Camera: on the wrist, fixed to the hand. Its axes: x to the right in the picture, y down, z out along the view.
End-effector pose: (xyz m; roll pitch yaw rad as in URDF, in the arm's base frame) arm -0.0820 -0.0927 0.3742 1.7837 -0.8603 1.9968
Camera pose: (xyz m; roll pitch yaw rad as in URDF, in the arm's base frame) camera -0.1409 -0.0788 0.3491 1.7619 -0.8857 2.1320
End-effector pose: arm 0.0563 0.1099 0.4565 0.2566 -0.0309 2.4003
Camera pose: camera 0.0799 0.1455 0.4069 0.3389 0.0532 2.4338
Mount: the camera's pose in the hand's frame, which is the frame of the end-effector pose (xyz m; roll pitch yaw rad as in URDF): 0.0051 -0.0535 -0.0374 0.0824 0.0898 0.0111
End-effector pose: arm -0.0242 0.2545 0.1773 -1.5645 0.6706 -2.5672
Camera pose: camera -0.0758 0.2660 0.2159 -1.5547 0.6790 -2.6826
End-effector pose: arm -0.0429 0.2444 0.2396 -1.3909 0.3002 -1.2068
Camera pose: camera -0.0797 0.2106 0.2820 -1.3371 0.3260 -1.2980
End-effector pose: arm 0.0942 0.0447 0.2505 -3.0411 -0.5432 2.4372
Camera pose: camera 0.0756 -0.0044 0.2896 -2.9455 -0.6313 2.4124
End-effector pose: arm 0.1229 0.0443 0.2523 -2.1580 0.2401 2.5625
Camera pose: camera 0.1066 0.0568 0.3145 -2.0941 0.1988 2.4800
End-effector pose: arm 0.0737 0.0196 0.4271 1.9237 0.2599 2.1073
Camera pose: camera 0.0300 -0.0118 0.3898 2.0251 0.2177 2.1897
